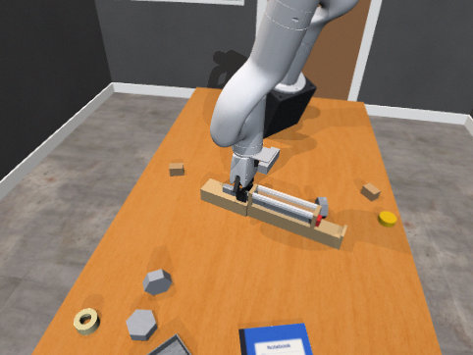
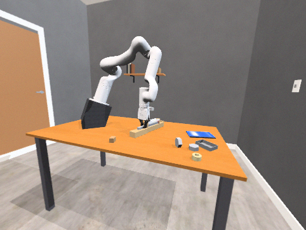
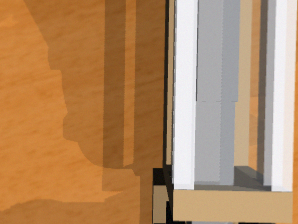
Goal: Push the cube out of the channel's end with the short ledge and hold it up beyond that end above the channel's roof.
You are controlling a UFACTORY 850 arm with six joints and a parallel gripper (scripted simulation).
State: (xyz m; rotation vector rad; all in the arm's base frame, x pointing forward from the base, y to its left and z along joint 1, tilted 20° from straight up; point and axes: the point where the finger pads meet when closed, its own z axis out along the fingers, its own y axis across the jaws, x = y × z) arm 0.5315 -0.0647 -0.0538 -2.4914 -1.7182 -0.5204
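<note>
Right now my hand is 1 cm above the grey rod. Round my hand: tan cube 14 cm behind, 25 cm to the right, 5 cm below; then red cube 7 cm ahead, 21 cm to the left, 1 cm below; then yellow disc 1 cm behind, 44 cm to the left, 6 cm below.
</note>
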